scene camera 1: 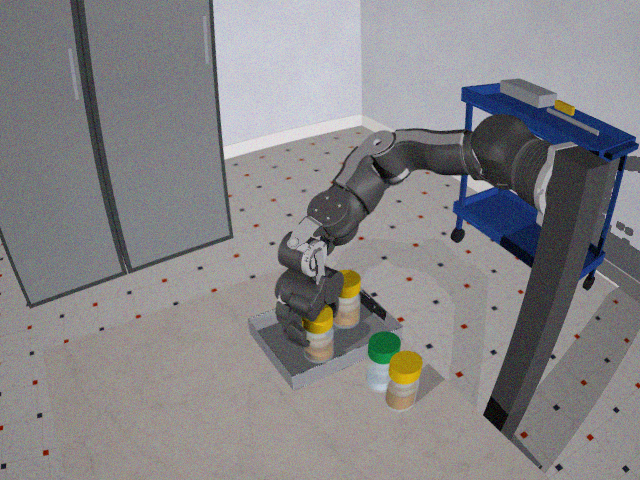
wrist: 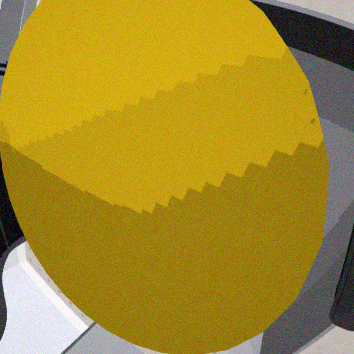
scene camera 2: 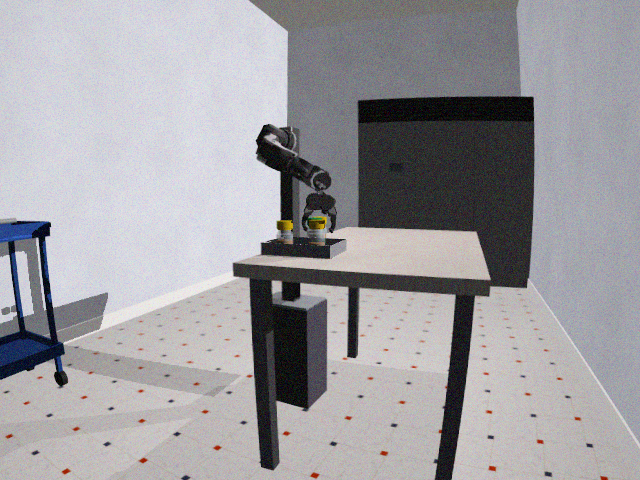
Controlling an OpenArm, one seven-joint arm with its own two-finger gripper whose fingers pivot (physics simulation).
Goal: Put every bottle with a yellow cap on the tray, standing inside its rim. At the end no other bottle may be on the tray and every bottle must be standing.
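A yellow-capped bottle [scene camera 1: 318, 343] [scene camera 2: 316, 236] [wrist: 165, 175] stands inside the tray [scene camera 1: 273, 360] [scene camera 2: 294, 249]. My gripper [scene camera 1: 316, 332] [scene camera 2: 320, 228] is partly open around this bottle; in the wrist view a dark finger shows at the right, apart from the cap. A second yellow-capped bottle [scene camera 1: 348, 304] [scene camera 2: 284, 232] stands in the tray close beside the gripper. A third yellow-capped bottle [scene camera 1: 403, 384] stands on the table outside the tray, next to a green-capped bottle [scene camera 1: 383, 359], also upright and outside. In scene camera 2 the bottle in the tray largely hides these two.
The tray lies near an end of the table [scene camera 2: 408, 258]. The arm's post [scene camera 1: 542, 289] [scene camera 2: 289, 188] stands at the table, with the two outside bottles between it and the tray. A blue cart [scene camera 1: 615, 206] [scene camera 2: 46, 289] and grey cabinets [scene camera 1: 155, 139] stand farther off.
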